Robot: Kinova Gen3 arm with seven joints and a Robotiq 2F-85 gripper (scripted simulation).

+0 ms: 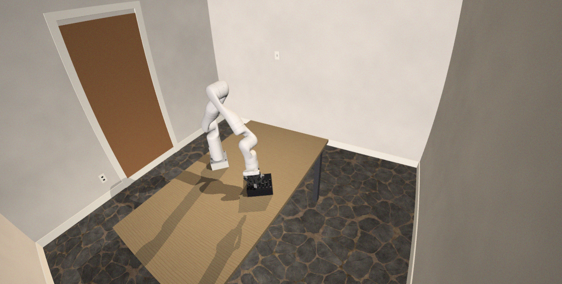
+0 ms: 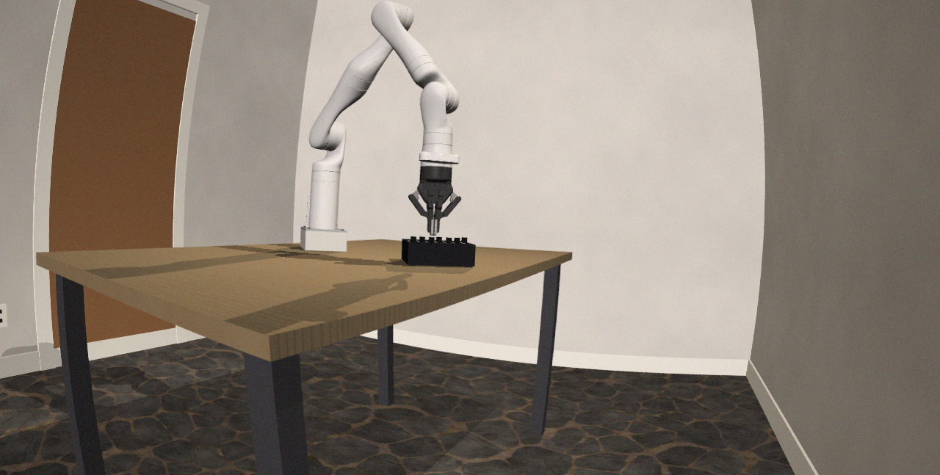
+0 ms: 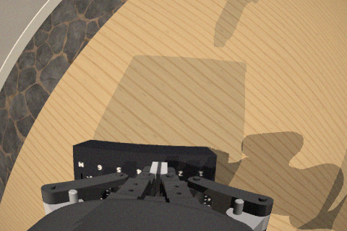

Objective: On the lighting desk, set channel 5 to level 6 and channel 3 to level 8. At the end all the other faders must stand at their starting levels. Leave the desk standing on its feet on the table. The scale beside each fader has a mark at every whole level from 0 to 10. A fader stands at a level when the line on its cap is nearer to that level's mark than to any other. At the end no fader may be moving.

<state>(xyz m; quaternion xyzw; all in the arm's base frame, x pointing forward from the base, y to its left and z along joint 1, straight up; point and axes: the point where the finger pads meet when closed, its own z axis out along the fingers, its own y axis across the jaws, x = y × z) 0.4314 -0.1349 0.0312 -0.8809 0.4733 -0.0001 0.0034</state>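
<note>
The channel 3 fader cap lies 10 mm behind my hand, 20 mm to the left of it and 30 mm below it. The rest, counted from my hand: M fader cap: 40 mm ahead, 100 mm to the left, 30 mm below; channel 4 fader cap: 10 mm behind, 50 mm to the left, 30 mm below; channel 5 fader cap: 20 mm ahead, 50 mm to the left, 30 mm below.
</note>
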